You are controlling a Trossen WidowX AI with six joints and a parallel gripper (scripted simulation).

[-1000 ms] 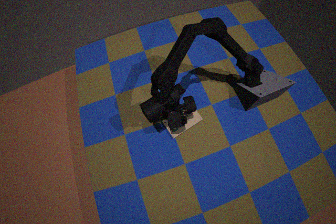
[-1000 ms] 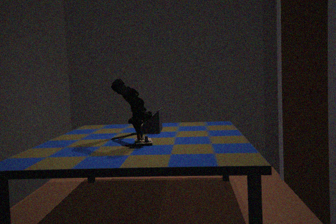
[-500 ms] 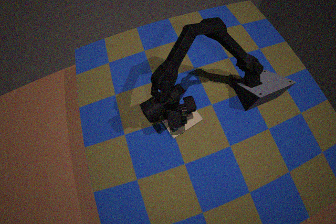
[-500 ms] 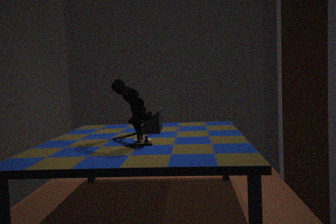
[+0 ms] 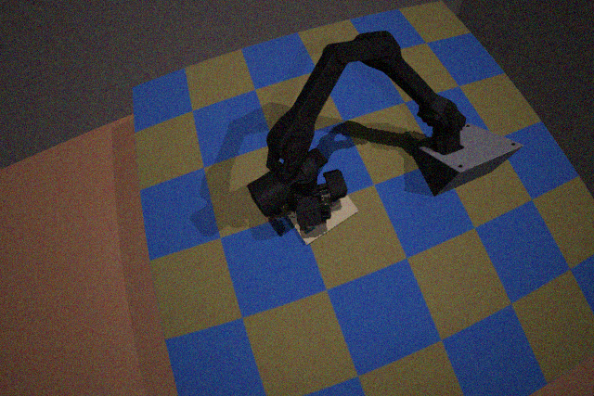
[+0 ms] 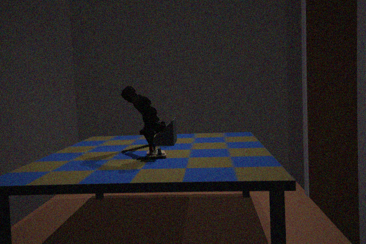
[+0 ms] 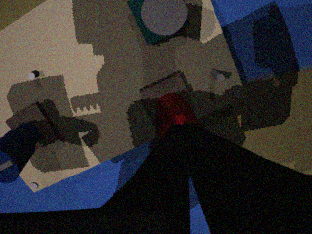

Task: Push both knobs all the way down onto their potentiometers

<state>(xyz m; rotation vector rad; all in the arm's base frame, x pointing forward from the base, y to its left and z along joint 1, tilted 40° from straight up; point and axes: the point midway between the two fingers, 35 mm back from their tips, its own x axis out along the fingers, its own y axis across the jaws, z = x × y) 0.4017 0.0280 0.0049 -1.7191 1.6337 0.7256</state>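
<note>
Now: gripper tip 10 mm above the red knob. Round my gripper tip: blue knob (80 mm behind, 10 mm below).
</note>
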